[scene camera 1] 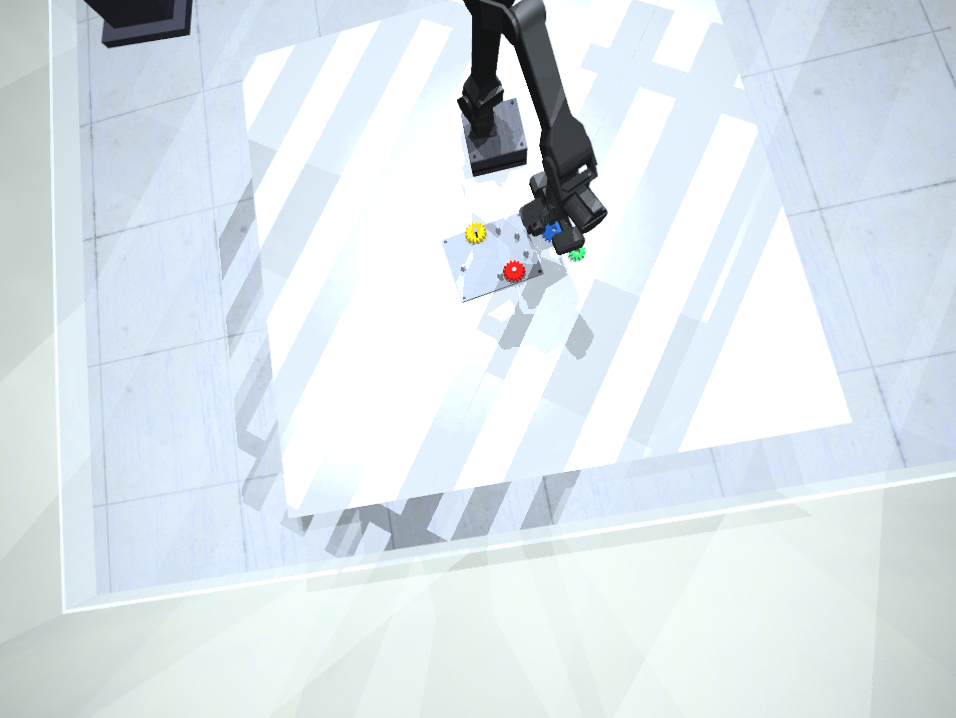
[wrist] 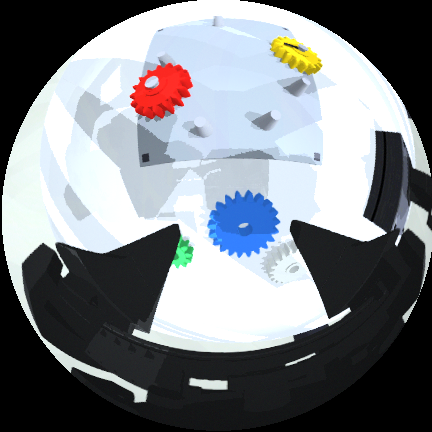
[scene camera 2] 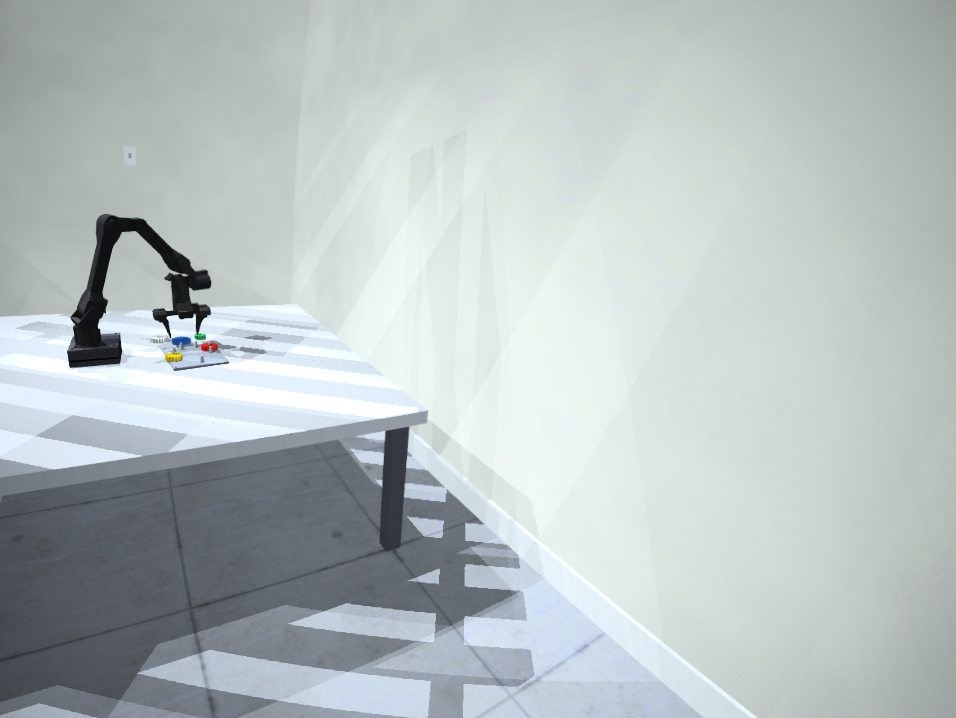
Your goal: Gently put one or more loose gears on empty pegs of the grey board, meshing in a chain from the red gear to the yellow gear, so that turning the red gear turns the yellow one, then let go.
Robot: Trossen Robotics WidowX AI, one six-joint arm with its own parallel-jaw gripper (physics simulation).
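Frame: origin at the arm's base, x ahead, y left, z up, level; centimetres.
Seen in the pictures: gripper, fingertip midpoint: (scene camera 1: 552, 230) (wrist: 236, 227) (scene camera 2: 184, 336); arm's base, origin of the base link: (scene camera 1: 483, 125) (scene camera 2: 87, 344).
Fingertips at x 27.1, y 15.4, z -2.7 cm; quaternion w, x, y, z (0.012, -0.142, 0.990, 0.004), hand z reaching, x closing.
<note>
Offsets run from my fingertips to a thing's top centre. Level surfaces: height alone.
The grey board {dz +0.2, dx +3.8, dy -15.1 cm} (scene camera 1: 480, 281) (scene camera 2: 191, 364) (wrist: 225, 75) carries the red gear (scene camera 1: 513, 271) (scene camera 2: 209, 347) (wrist: 160, 91) and the yellow gear {dz -0.3, dx -1.8, dy -18.6 cm} (scene camera 1: 475, 233) (scene camera 2: 173, 357) (wrist: 295, 55). Several pegs stand bare, including one peg {dz +0.0, dx +4.3, dy -6.5 cm} (wrist: 201, 126) and another peg {dz +0.0, dx -0.3, dy -8.5 cm} (wrist: 271, 119) on the side nearest the gripper. My gripper (scene camera 1: 551, 230) (scene camera 2: 183, 335) (wrist: 236, 227) is open, fingers low on either side of the loose blue gear {dz -1.2, dx -1.0, dy +0.6 cm} (scene camera 1: 553, 232) (scene camera 2: 181, 340) (wrist: 244, 212), holding nothing. The green gear {dz -1.2, dx +5.1, dy +5.7 cm} (scene camera 1: 577, 254) (scene camera 2: 200, 336) (wrist: 184, 254) is partly behind one finger in the wrist view; the white gear {dz -1.2, dx -9.0, dy +4.4 cm} (scene camera 2: 158, 339) (wrist: 275, 261) lies near the other.
The arm's base (scene camera 1: 498, 146) (scene camera 2: 94, 351) (wrist: 385, 175) stands on the white table {dz -2.9 cm} (scene camera 1: 363, 370) (scene camera 2: 309, 401), beyond the board's yellow-gear side. Bright light stripes and shadows cross the table and board.
</note>
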